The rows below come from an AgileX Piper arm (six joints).
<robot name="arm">
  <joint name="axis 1" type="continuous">
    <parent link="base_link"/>
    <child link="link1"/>
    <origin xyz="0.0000 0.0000 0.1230"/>
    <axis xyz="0 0 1"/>
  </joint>
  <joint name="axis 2" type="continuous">
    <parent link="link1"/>
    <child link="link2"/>
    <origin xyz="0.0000 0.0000 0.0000" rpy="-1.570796 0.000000 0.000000"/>
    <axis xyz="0 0 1"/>
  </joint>
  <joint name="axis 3" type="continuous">
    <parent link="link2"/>
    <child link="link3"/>
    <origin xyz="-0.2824 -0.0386 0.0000"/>
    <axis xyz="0 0 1"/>
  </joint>
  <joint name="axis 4" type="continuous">
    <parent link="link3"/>
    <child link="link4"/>
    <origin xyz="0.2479 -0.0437 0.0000" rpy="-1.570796 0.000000 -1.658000"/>
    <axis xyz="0 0 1"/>
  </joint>
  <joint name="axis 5" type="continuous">
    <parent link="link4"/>
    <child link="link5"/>
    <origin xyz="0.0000 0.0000 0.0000" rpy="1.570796 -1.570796 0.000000"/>
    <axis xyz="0 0 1"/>
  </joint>
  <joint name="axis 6" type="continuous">
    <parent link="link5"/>
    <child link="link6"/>
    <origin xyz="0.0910 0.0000 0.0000" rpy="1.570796 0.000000 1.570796"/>
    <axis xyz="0 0 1"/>
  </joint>
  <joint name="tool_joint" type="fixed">
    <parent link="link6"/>
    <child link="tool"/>
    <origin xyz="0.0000 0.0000 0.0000"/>
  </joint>
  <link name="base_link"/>
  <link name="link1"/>
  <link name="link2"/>
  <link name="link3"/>
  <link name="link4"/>
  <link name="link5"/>
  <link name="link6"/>
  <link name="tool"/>
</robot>
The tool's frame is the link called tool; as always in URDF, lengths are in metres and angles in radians. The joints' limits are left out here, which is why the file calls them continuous.
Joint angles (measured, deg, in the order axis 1, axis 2, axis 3, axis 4, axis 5, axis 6), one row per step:
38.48 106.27 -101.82 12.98 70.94 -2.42
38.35 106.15 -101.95 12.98 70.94 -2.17
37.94 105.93 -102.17 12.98 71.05 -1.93
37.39 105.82 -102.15 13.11 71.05 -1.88
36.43 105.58 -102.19 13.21 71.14 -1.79
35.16 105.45 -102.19 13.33 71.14 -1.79
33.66 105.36 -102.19 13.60 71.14 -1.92
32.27 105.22 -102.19 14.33 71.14 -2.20
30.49 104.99 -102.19 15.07 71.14 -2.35
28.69 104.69 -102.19 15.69 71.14 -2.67
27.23 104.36 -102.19 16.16 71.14 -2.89
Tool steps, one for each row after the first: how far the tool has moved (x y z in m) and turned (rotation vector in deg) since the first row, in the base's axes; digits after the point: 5 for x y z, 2 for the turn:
0.00037 -0.00086 0.00147 0.19 -0.10 -0.36
0.00165 -0.00344 0.00401 0.43 -0.27 -0.96
0.00367 -0.00644 0.00472 0.59 -0.25 -1.56
0.00705 -0.01199 0.00656 0.80 -0.31 -2.58
0.01203 -0.01897 0.00750 0.97 -0.35 -3.84
0.01780 -0.02705 0.00821 1.21 -0.32 -5.22
0.02241 -0.03418 0.00944 1.84 -0.13 -6.33
0.02805 -0.04378 0.01130 2.56 0.01 -7.95
0.03333 -0.05391 0.01360 3.19 -0.06 -9.44
0.03711 -0.06241 0.01604 3.73 -0.21 -10.68

